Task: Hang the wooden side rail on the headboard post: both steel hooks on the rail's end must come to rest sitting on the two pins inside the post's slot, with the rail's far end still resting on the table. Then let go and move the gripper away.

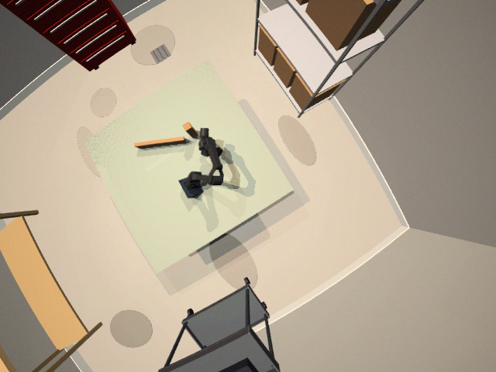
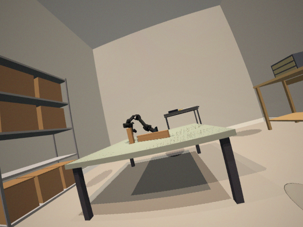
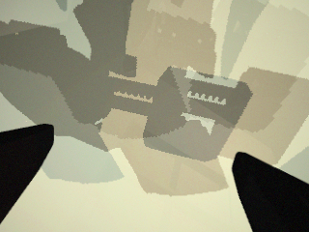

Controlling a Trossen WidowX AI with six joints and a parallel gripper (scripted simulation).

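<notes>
Right now the headboard post is 210 mm ahead of my gripper tip, 80 mm to the left of it and 50 mm above it.
</notes>
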